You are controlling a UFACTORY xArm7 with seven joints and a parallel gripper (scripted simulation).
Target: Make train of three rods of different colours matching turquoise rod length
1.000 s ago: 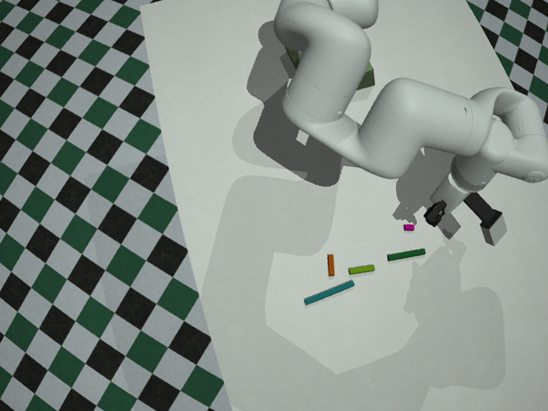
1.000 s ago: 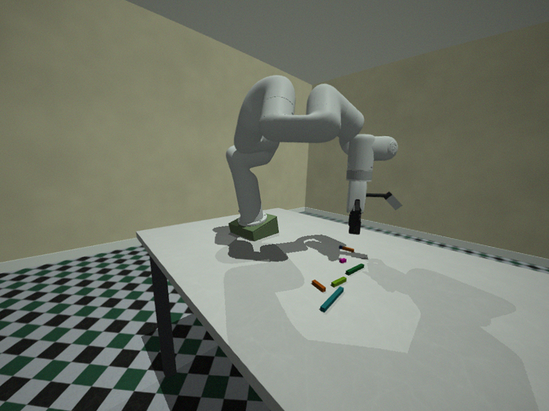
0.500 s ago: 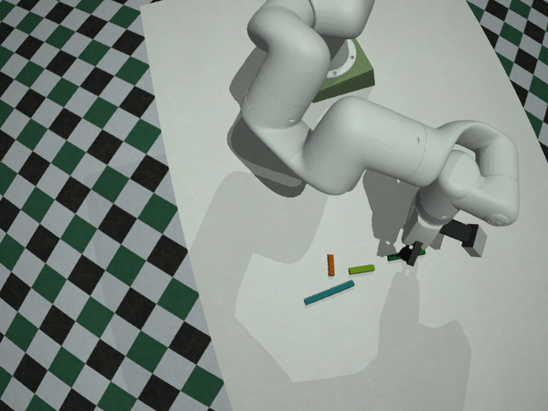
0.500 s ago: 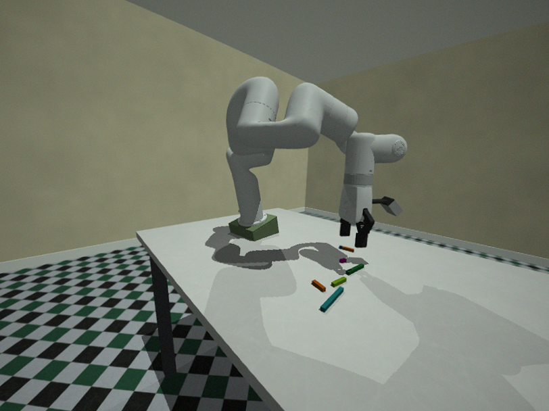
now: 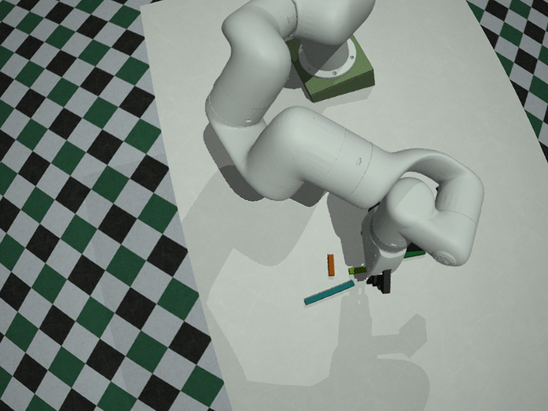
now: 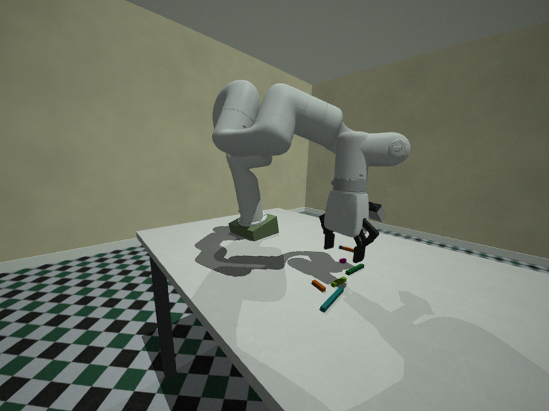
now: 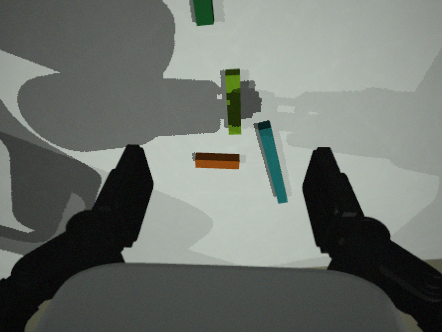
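The lime rod lies 10 mm to the right of my hand and 80 mm below it. Also, from my hand: green rod: 90 mm to the left, 80 mm below; then orange rod: 20 mm behind, 60 mm to the right, 80 mm below; then turquoise rod: 30 mm ahead, 80 mm to the right, 80 mm below.
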